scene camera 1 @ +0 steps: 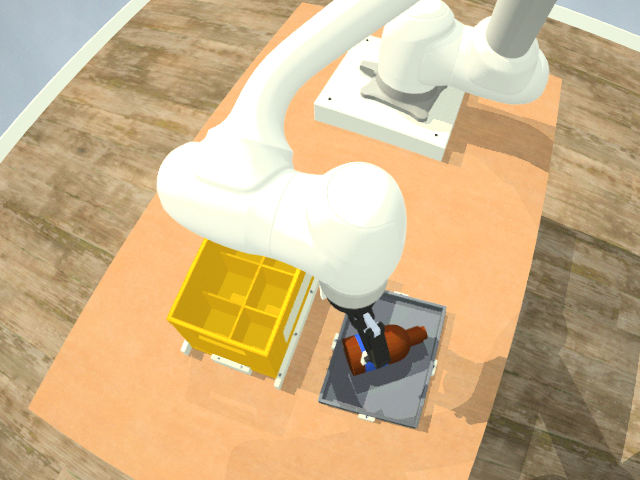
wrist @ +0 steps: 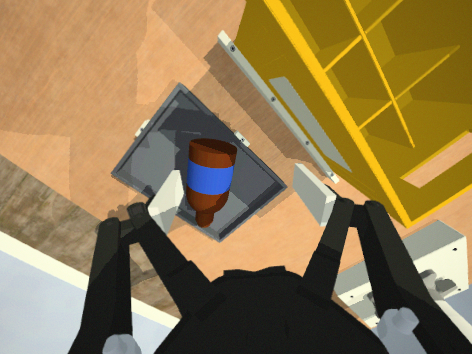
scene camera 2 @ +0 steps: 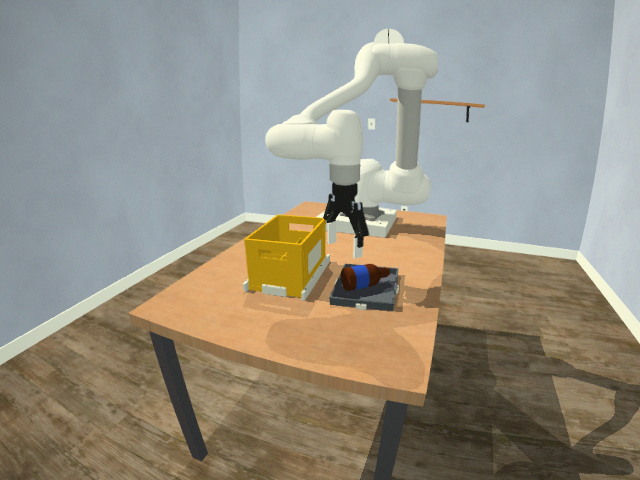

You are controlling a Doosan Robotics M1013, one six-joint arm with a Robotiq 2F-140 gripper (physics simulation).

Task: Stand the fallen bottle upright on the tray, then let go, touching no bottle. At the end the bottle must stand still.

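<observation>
The brown bottle with a blue label lies on its side on the grey tray. Its neck points right in both scene views and toward the gripper body in the wrist view. My gripper is open and empty, pointing down. Its fingertips hang above the bottle and apart from it. In the wrist view the bottle appears between the fingertips, closer to the left one. In scene camera 1 the gripper hides part of the bottle's middle.
A yellow crate with compartments stands left of the tray in the scene views. White brackets sit around the crate and tray. The arm's white base plate stands farther back on the wooden table.
</observation>
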